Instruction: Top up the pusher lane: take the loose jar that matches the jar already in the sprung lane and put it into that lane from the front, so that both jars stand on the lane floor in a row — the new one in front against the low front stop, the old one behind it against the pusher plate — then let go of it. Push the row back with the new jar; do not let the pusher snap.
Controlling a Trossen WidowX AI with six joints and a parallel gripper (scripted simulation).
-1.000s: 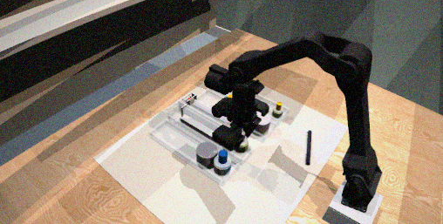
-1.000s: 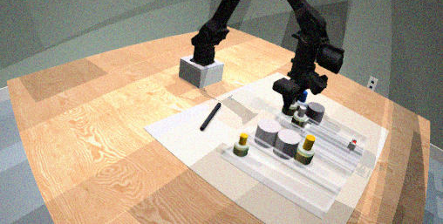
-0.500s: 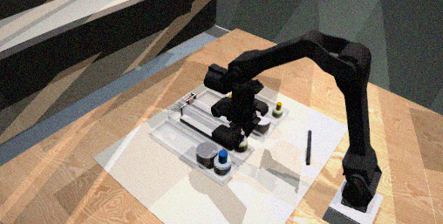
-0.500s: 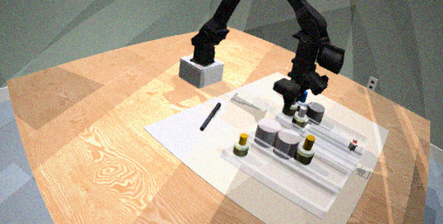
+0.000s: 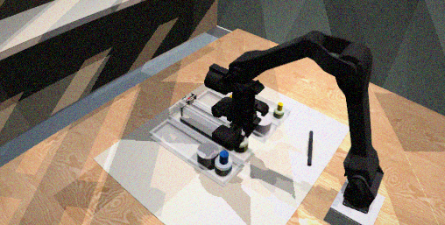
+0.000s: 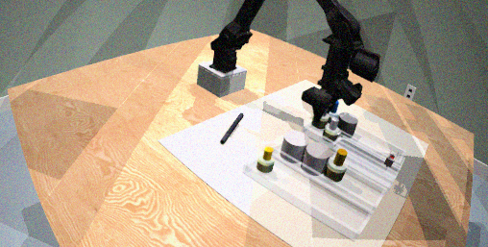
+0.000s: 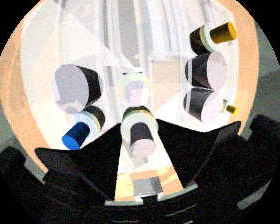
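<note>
My gripper tip is now 14 cm short of the clear rack, 4 cm to the left of it and 3 cm above it. From my gripper tip the other things lie so: black pen (18 cm behind, 13 cm to the right, 5 cm below).
</note>
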